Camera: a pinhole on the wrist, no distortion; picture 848 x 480 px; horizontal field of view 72.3 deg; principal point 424.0 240.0 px. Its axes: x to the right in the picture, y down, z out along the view. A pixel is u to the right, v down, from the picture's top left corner.
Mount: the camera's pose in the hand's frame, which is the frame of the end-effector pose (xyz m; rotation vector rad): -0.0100 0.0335 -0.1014 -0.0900 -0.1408 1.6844
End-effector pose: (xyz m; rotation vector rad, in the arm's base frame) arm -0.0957 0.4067 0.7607 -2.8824 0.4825 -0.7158
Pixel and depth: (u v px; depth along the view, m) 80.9 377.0 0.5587
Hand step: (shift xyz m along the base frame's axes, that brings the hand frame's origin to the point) 0.1423 0.3941 -0.3833
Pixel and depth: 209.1 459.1 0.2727
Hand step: -0.0191 0.1382 -0.1742
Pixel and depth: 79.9 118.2 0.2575
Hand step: 0.1290 0.1146 -0.1030
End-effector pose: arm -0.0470 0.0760 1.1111 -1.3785 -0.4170 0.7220
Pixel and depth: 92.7 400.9 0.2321
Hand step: -0.1164 0.0202 0.1441
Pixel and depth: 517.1 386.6 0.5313
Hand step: -0.4491 0.1467 0.0209
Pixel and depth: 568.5 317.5 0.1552
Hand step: -0.0877 -0.0001 -0.0453
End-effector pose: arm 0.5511 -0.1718 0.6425 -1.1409 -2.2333 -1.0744
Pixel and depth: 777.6 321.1 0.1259
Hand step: 0.1147 0.0283 -0.0026
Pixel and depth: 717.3 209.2 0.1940
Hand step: 0.1225 0.1003 -0.0276
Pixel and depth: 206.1 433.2 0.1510
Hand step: 0.0144 -0.0187 -0.0876
